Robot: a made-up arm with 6 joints. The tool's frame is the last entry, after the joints.
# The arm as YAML. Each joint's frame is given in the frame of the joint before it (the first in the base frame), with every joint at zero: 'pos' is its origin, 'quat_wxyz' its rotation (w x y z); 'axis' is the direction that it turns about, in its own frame. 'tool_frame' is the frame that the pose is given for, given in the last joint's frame.
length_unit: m
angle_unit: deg
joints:
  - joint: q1
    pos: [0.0, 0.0, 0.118]
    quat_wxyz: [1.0, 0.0, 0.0, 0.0]
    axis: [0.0, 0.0, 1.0]
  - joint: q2
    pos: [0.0, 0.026, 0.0]
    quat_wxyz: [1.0, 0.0, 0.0, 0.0]
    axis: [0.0, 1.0, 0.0]
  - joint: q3
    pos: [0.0, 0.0, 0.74]
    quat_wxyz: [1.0, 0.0, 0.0, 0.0]
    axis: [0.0, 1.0, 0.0]
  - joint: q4
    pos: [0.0, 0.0, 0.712]
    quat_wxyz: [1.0, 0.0, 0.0, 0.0]
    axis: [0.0, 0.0, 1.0]
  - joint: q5
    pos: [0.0, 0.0, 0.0]
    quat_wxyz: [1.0, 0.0, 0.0, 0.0]
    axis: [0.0, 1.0, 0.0]
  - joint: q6
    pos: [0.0, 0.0, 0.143]
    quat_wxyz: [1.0, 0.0, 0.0, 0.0]
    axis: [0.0, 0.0, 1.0]
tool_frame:
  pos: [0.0, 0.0, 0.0]
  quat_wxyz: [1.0, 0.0, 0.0, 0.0]
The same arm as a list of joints. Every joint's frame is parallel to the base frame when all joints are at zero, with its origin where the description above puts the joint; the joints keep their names.
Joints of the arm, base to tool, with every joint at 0 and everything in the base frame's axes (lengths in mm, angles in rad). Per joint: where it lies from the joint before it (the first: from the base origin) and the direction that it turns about. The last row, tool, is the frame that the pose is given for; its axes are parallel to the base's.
q1: xyz 0 0 118 axis +z
q2: xyz 0 26 0 axis +y
q3: xyz 0 0 740 axis +y
q4: xyz 0 0 712 axis +z
q5: xyz 0 0 0 axis +y
q6: xyz 0 0 143 axis +z
tool: xyz 0 0 0

